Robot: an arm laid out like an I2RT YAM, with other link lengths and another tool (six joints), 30 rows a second.
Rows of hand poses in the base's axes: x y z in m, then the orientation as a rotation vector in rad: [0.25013 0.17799 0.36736 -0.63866 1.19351 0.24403]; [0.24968 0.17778 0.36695 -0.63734 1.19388 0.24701]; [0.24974 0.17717 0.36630 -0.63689 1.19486 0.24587]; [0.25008 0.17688 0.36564 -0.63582 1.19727 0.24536]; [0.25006 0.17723 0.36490 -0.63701 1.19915 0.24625]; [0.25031 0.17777 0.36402 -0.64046 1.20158 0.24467]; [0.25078 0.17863 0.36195 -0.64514 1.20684 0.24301]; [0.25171 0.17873 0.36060 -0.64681 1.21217 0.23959]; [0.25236 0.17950 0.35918 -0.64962 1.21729 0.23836]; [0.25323 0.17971 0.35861 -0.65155 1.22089 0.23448]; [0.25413 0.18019 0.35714 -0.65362 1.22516 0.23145]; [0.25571 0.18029 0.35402 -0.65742 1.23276 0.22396]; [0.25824 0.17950 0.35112 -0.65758 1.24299 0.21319]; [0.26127 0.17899 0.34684 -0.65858 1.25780 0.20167]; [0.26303 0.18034 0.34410 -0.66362 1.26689 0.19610]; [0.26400 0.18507 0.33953 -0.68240 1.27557 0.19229]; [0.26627 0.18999 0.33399 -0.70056 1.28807 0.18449]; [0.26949 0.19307 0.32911 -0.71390 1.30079 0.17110]
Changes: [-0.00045 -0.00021 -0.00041 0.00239 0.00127 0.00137]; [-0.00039 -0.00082 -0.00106 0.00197 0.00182 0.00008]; [-0.00005 -0.00111 -0.00172 0.00202 0.00388 -0.00141]; [-0.00007 -0.00076 -0.00246 0.00111 0.00592 -0.00056]; [0.00018 -0.00022 -0.00334 -0.00286 0.00772 -0.00042]; [0.00065 0.00064 -0.00541 -0.00844 0.01214 -0.00032]; [0.00158 0.00074 -0.00676 -0.01256 0.01604 -0.00311]; [0.00223 0.00151 -0.00818 -0.01645 0.02044 -0.00366]; [0.00310 0.00172 -0.00875 -0.02062 0.02260 -0.00624]; [0.00400 0.00220 -0.01022 -0.02462 0.02564 -0.00828]; [0.00558 0.00230 -0.01334 -0.03285 0.03043 -0.01335]; [0.00811 0.00151 -0.01624 -0.04045 0.03661 -0.02328]; [0.01114 0.00100 -0.02052 -0.05007 0.04687 -0.03429]; [0.01290 0.00235 -0.02326 -0.05865 0.05370 -0.03759]; [0.01387 0.00708 -0.02783 -0.07683 0.06091 -0.03225]; [0.01614 0.01200 -0.03337 -0.09729 0.07052 -0.03092]; [0.01936 0.01508 -0.03825 -0.11679 0.07862 -0.03614]
